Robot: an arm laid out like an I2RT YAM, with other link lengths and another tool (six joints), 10 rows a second.
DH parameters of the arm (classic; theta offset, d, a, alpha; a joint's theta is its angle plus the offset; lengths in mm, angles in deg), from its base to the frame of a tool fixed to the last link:
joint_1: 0 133.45 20.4 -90
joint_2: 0 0 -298.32 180
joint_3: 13.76 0 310.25 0
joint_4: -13.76 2.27 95.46 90
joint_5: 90 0 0 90
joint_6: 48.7 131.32 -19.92 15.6
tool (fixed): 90 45.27 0 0
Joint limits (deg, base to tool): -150..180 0..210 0..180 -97..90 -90..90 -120..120
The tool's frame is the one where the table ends.
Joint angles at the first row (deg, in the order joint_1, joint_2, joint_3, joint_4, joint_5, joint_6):
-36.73 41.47 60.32 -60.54 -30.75 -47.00
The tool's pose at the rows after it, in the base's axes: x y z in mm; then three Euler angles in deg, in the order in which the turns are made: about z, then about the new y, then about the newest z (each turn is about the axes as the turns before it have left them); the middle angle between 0 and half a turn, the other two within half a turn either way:
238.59, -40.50, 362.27, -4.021, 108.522, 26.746
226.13, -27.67, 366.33, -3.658, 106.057, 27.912
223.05, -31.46, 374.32, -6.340, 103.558, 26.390
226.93, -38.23, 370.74, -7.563, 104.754, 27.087
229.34, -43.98, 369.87, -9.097, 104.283, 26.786
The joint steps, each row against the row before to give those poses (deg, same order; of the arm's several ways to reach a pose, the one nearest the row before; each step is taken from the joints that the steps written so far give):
0.02 -4.59 -0.15 -2.62 -2.89 3.78
-0.05 -4.35 -1.57 -0.12 -1.46 2.11
-0.16 -2.22 -0.61 2.17 1.70 1.56
-0.06 1.14 0.05 0.19 1.11 0.87
0.05 -0.29 -0.82 1.58 1.27 0.95

